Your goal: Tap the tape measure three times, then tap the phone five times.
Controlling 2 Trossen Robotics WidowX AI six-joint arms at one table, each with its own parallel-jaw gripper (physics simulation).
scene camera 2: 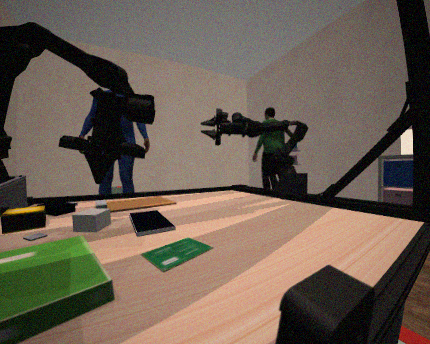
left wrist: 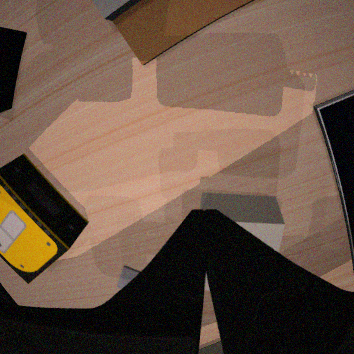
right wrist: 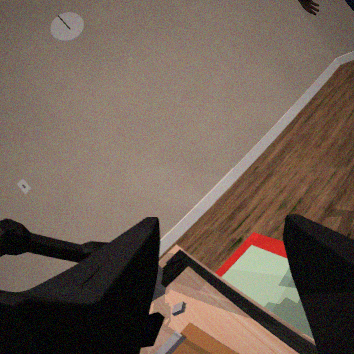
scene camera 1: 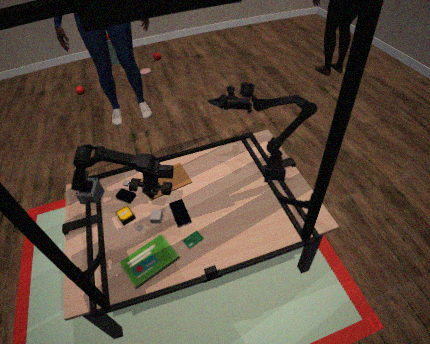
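The yellow and black tape measure sits on the table at the left. The black phone lies flat to its right, with a small grey box between them; its right part is cut off in the left wrist view. My left gripper is shut and empty, pointing down. It hangs above the table between the tape measure and the phone, touching neither. My right gripper is partly open and empty, raised high at the back, far from both.
The grey box stands near the phone. A black item and a brown board lie behind. A green card and a large green box lie in front.
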